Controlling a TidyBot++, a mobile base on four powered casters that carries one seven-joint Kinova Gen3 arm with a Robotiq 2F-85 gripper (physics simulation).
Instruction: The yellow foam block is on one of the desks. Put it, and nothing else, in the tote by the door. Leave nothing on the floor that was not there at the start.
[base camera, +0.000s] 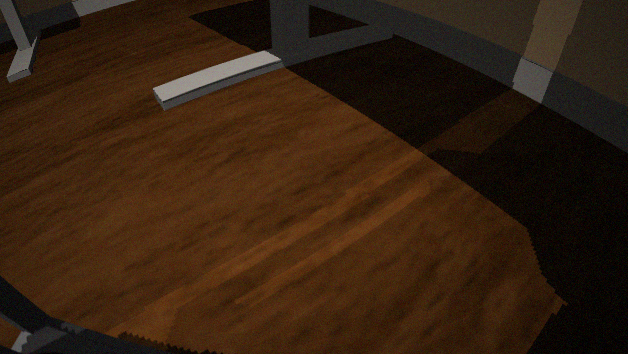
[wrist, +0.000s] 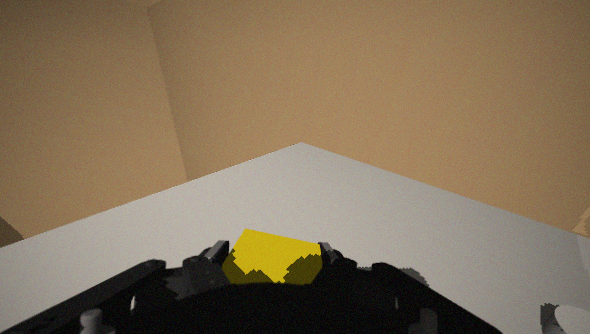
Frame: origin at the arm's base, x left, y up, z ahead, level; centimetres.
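Seen in the pictures: gripper, fingertip midpoint: (wrist: 273, 255).
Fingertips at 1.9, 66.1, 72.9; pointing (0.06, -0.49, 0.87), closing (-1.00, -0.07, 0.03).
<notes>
A point is followed by its place in that frame, as x, y, z.
The yellow foam block (wrist: 277, 255) {1.5, 67.3, 71.9} is between my fingertips at the bottom middle of the wrist view, with shadow on its near part. My gripper (wrist: 273, 255) {1.9, 66.1, 72.9} is shut on it, one finger against each side; the block's lower part is hidden by the gripper body. Behind and below it is the light grey desk top (wrist: 300, 190) {-1.4, 55.3, 98.7}, whose far corner points away from me. How high the block is above the desk top, if at all, I cannot tell. The tote does not show in either view.
A white rounded thing (wrist: 580, 320) {-25.6, 57.7, 72.5} shows at the wrist view's lower right edge. Tan walls (wrist: 375, 90) {-18.6, 72.3, 113.3} stand beyond the desk. In the base view a light desk foot (base camera: 220, 77) {27.4, -37.2, 73.3} lies on the wooden floor (base camera: 225, 175) {17.4, -39.7, 45.4}, with another foot (base camera: 22, 65) {110.8, -37.2, 89.0} at upper left.
</notes>
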